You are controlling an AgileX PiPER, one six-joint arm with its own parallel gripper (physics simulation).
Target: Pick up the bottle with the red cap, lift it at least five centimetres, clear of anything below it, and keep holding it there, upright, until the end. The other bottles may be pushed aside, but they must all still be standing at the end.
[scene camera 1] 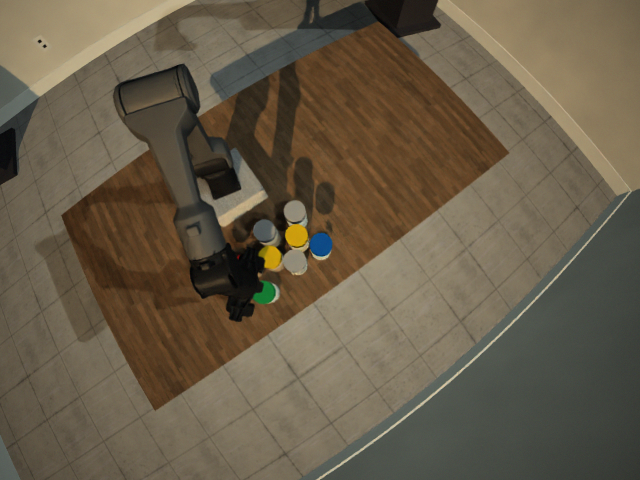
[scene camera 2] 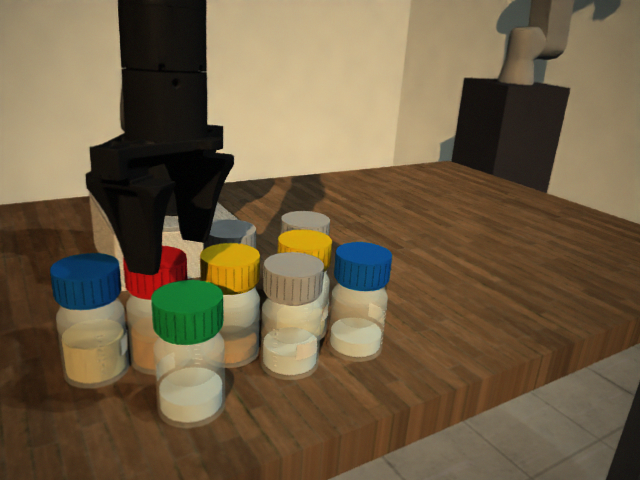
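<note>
The bottle with the red cap [scene camera 1: 238,256] [scene camera 2: 173,269] stands upright on the wooden table [scene camera 1: 403,124] [scene camera 2: 465,248]. In the scene camera 1 view a sliver of its cap shows beside the gripper. My gripper [scene camera 1: 247,285] [scene camera 2: 168,254] is open and empty, pointing down at about cap height or above. In the scene camera 2 view its near finger covers the left part of the red cap, and its far finger ends behind it. The green-capped bottle [scene camera 1: 265,292] [scene camera 2: 188,312] stands in front, the left blue-capped bottle [scene camera 2: 86,281] to the left.
Also upright, on the right, are two yellow-capped bottles [scene camera 1: 270,257] [scene camera 2: 230,267] [scene camera 1: 296,236] [scene camera 2: 306,245], a grey-capped bottle [scene camera 1: 295,262] [scene camera 2: 293,279], a blue-capped bottle [scene camera 1: 321,244] [scene camera 2: 362,266], a slate-capped bottle [scene camera 1: 265,231] [scene camera 2: 232,231] and a light-grey-capped bottle [scene camera 1: 295,212] [scene camera 2: 305,222].
</note>
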